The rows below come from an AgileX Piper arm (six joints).
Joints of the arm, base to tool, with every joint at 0 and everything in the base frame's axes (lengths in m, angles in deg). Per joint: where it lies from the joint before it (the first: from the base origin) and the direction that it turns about. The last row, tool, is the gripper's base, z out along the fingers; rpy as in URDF.
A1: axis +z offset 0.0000 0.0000 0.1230
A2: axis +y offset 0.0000 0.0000 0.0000
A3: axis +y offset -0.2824 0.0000 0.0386
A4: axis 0.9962 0 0.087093 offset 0.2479 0.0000 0.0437
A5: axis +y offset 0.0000 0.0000 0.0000
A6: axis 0.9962 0 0.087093 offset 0.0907 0.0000 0.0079
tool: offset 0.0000 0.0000 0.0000 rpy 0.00 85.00 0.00
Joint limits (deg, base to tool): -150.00..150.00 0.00..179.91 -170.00..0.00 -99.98..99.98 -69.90..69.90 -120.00..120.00
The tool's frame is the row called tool.
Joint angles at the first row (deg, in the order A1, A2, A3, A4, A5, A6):
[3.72 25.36 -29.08 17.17 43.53 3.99]
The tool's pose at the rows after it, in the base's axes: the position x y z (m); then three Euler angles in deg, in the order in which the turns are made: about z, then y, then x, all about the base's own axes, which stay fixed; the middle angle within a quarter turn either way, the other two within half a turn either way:
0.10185 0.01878 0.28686 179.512 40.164 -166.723
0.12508 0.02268 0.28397 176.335 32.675 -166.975
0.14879 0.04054 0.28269 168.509 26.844 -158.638
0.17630 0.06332 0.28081 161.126 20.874 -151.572
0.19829 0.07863 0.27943 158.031 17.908 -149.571
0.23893 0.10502 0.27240 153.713 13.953 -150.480
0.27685 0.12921 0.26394 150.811 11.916 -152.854
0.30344 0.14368 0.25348 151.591 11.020 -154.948
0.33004 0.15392 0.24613 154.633 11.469 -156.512
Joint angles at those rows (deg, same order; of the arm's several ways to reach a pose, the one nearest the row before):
[3.71 35.91 -33.84 9.75 51.96 4.95]
[4.07 44.25 -36.75 10.75 54.03 0.53]
[5.80 52.05 -39.53 20.05 54.08 -8.26]
[9.01 60.84 -43.36 28.34 53.90 -16.63]
[11.53 67.17 -47.08 30.81 53.31 -19.50]
[15.82 78.32 -54.98 29.83 52.44 -21.21]
[18.94 88.10 -63.54 26.69 52.26 -20.51]
[20.30 94.84 -69.48 24.16 52.22 -17.66]
[20.78 100.74 -75.71 21.89 52.22 -13.01]

